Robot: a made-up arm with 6 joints.
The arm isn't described. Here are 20 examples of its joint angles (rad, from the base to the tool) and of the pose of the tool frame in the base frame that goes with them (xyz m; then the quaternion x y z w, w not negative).
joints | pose
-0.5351 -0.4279 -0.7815 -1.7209 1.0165 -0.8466 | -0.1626 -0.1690 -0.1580 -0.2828 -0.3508 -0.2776 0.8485
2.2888 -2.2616 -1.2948 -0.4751 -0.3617 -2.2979 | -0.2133 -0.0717 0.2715 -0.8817 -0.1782 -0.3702 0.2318
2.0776 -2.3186 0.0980 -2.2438 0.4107 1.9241 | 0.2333 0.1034 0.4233 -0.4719 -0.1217 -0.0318 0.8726
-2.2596 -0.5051 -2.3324 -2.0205 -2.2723 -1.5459 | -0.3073 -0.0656 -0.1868 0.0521 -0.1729 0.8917 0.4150
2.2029 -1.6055 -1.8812 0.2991 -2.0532 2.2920 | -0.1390 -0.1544 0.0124 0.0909 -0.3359 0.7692 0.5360
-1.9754 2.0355 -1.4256 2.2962 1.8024 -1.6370 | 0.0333 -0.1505 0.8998 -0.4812 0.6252 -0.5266 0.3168
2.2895 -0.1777 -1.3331 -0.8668 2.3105 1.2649 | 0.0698 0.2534 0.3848 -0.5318 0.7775 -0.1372 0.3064
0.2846 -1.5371 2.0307 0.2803 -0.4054 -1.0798 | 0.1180 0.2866 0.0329 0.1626 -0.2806 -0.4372 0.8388
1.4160 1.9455 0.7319 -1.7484 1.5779 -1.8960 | -0.2993 -0.0073 0.7983 -0.1387 0.8421 -0.3396 0.3952
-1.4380 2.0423 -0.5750 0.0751 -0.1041 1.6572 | 0.0350 -0.1300 0.4163 -0.2096 0.8321 0.4718 0.2025
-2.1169 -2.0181 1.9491 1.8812 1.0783 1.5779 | -0.0589 0.1740 0.4527 -0.6369 0.4182 -0.6399 0.0995
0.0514 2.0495 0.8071 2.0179 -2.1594 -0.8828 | 0.4843 0.2690 0.2053 -0.3240 -0.4720 0.1403 0.8078
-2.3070 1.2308 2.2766 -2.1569 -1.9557 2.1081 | 0.0826 -0.6921 0.3728 0.9089 0.2626 0.0941 0.3098
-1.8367 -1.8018 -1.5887 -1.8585 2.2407 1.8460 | -0.2621 -0.1674 0.6287 -0.6046 -0.2818 0.6580 0.3494
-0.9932 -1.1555 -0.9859 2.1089 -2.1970 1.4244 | 0.0641 -0.2013 -0.4578 -0.6719 0.0621 -0.6997 0.2347
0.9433 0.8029 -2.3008 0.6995 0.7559 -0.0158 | 0.0303 0.2231 0.5079 -0.0483 -0.5862 0.8082 0.0308
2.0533 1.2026 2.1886 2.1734 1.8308 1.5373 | -0.2660 -0.3843 0.0187 0.3895 0.6486 0.4301 0.4926
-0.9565 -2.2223 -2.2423 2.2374 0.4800 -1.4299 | -0.4638 -0.1376 0.0508 0.2499 -0.0464 -0.1859 0.9491
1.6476 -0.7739 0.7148 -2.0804 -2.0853 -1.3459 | 0.1350 0.0434 -0.3151 0.3919 0.2423 -0.8862 0.0477
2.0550 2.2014 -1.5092 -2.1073 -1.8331 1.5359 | -0.3827 -0.3166 0.4015 -0.1128 -0.1649 0.7772 0.5967
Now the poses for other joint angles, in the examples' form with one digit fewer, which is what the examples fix.
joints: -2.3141 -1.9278 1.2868 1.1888 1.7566 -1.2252
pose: 0.006 -0.344 0.333 -0.263 -0.432 0.241 0.829
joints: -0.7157 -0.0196 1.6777 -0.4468 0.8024 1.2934
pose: 0.235 0.254 0.226 -0.791 0.073 -0.489 0.360
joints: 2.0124 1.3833 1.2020 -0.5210 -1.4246 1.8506
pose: -0.169 0.209 0.593 0.313 -0.169 -0.511 0.783
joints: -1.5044 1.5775 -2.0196 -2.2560 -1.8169 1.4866
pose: 0.537 -0.005 0.080 -0.422 0.102 -0.757 0.488
